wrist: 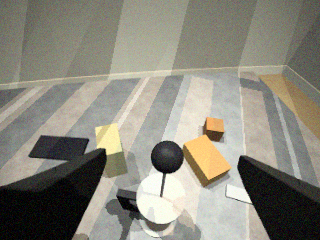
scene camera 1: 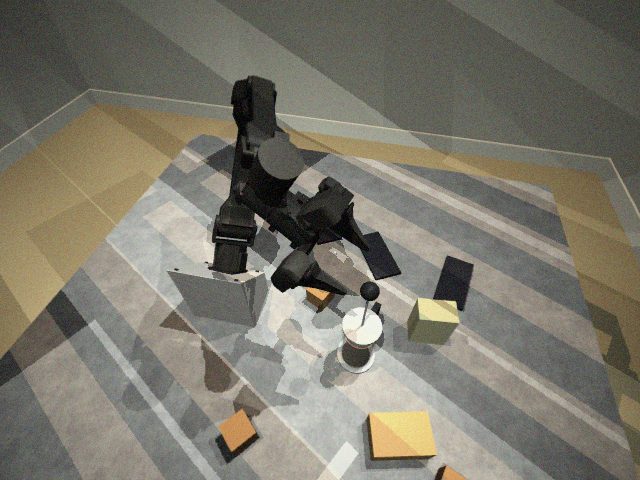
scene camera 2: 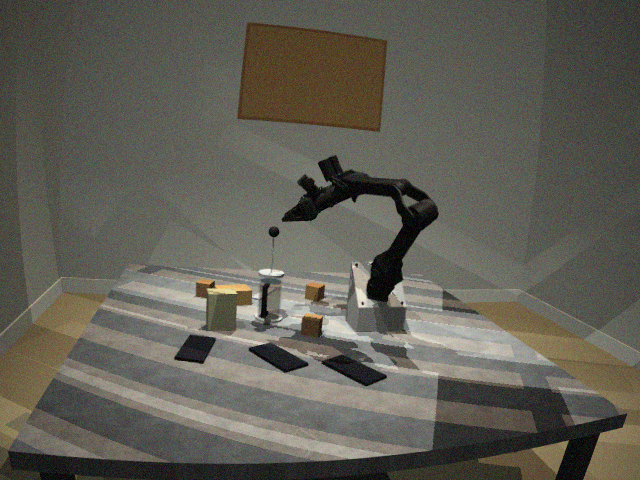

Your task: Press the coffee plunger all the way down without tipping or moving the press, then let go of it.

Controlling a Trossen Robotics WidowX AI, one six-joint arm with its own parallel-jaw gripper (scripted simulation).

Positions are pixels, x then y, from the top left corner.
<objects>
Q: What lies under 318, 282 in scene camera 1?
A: My gripper.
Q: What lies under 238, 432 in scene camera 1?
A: A small orange block.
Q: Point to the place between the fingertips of my gripper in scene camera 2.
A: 283, 217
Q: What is my gripper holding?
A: Nothing.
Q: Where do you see a yellow-green block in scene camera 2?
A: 221, 308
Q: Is my gripper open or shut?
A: Open.
</objects>
